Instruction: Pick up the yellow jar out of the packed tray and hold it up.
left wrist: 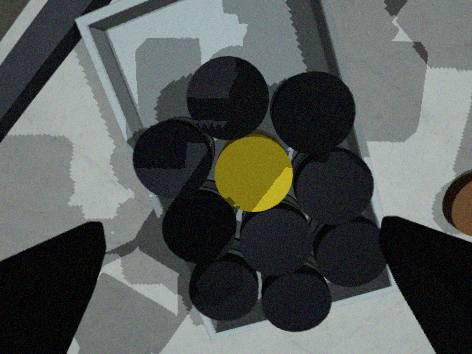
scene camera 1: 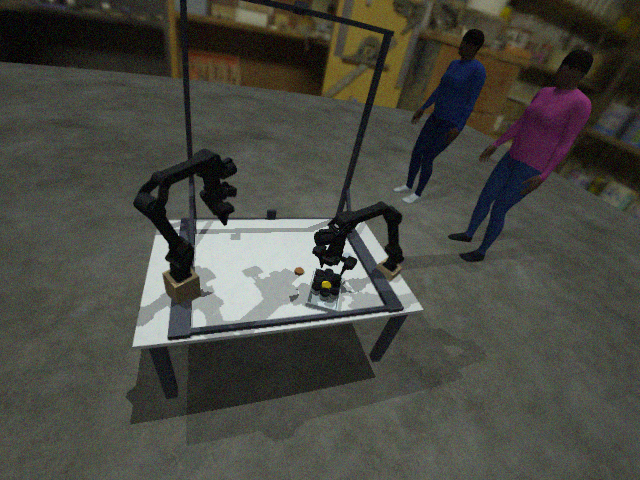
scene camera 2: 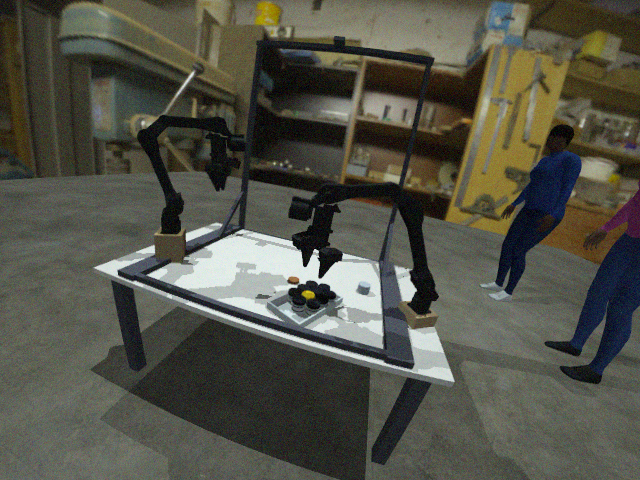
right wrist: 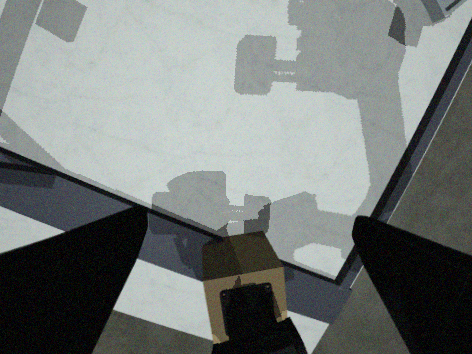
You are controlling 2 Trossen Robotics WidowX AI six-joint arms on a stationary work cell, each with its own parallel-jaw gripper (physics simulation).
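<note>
The yellow jar stands upright in the pale grey tray, closely surrounded by several jars with dark lids. Its round yellow top shows; its sides are mostly hidden. My left gripper is open and empty above the tray. In the left wrist view its fingers stand wide apart on either side of the jar cluster, with the yellow jar a little above the line between the fingertips. My right gripper is open and empty, high above the table's far left part.
An orange disc lies on the table beside the tray. A pale blue-grey cylinder stands between the tray and the left arm's base. A dark frame edges the white table. Two people stand beyond the table.
</note>
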